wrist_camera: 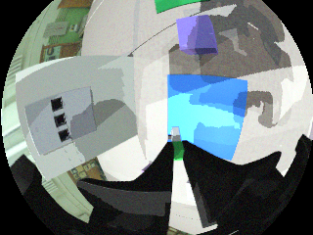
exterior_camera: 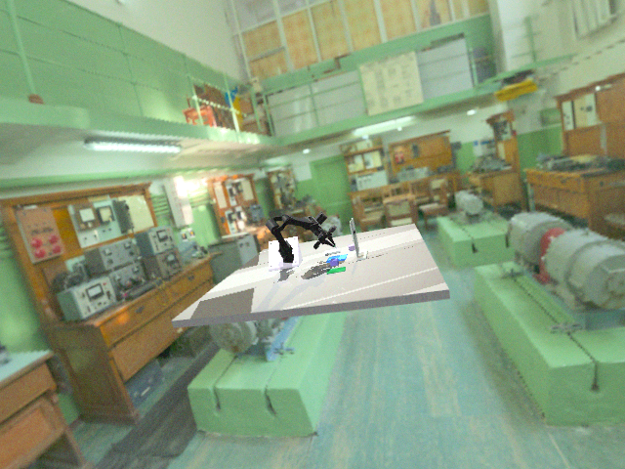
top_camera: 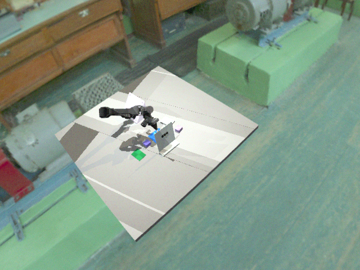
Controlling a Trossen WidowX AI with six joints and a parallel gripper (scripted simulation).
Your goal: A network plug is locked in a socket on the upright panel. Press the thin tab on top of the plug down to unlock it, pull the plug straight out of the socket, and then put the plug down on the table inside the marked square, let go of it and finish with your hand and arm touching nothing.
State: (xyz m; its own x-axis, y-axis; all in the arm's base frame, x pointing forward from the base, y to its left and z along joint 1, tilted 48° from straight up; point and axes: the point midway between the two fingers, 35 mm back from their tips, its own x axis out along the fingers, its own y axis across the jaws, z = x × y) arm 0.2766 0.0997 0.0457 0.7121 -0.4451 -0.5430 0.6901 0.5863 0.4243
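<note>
Now: gripper tip 80 mm above the flat blue square. Also, from my gripper tip: green plug (right at my gripper tip); upright grey panel (140 mm ahead, 10 mm to the right, 20 mm above).
</note>
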